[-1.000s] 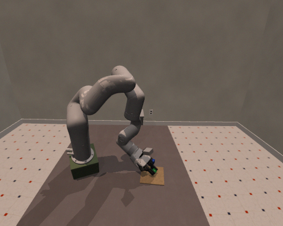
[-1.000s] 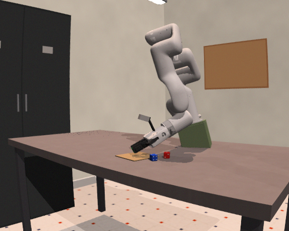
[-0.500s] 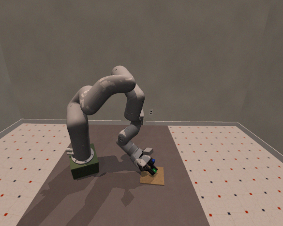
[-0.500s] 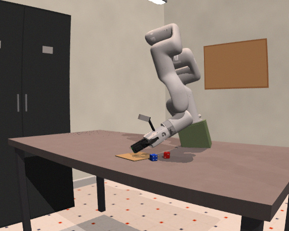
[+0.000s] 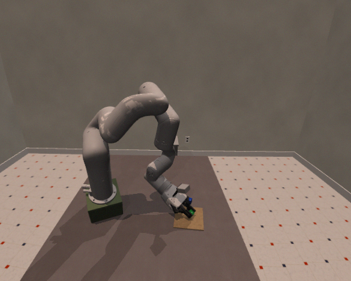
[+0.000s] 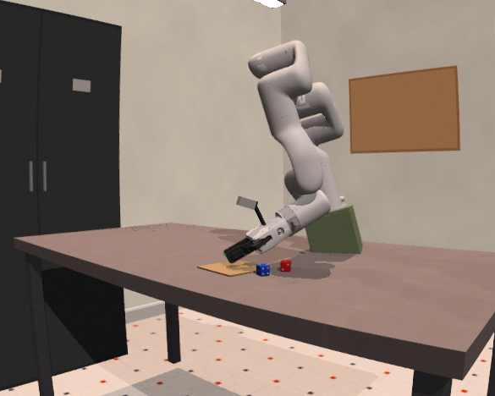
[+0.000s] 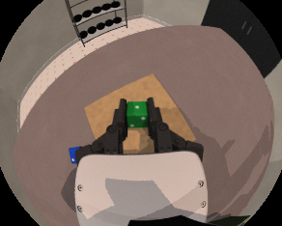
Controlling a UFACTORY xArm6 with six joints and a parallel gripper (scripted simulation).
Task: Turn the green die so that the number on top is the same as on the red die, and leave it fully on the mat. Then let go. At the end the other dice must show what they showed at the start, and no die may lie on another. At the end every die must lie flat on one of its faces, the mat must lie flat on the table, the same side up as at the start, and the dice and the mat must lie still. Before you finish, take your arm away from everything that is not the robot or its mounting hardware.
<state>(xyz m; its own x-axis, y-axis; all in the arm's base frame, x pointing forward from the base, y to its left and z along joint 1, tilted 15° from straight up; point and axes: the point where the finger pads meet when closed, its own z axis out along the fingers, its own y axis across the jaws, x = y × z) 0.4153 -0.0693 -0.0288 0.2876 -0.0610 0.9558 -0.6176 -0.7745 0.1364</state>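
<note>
The tan mat is 40 mm below my hand. Also, from my hand: green die: 10 mm below, 10 mm ahead; red die: 130 mm to the left, 50 mm behind, 30 mm below; blue die: 110 mm to the left, 30 mm below, 20 mm ahead.
</note>
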